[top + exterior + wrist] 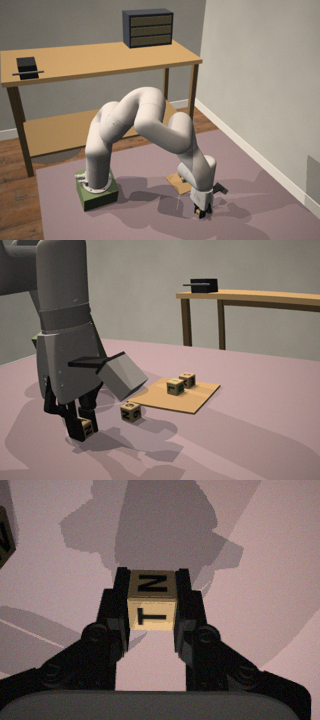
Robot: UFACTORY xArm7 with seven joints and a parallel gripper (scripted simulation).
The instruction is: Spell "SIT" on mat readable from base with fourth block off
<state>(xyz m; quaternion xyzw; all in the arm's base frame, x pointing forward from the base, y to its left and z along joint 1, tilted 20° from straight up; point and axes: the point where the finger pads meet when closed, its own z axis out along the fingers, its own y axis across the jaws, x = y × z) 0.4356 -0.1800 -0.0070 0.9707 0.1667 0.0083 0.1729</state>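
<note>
Right now the tan mat is 22 cm to the left of my hand, 2 cm below it and 1 cm behind it. Round my hand: wooden block (1 cm below).
</note>
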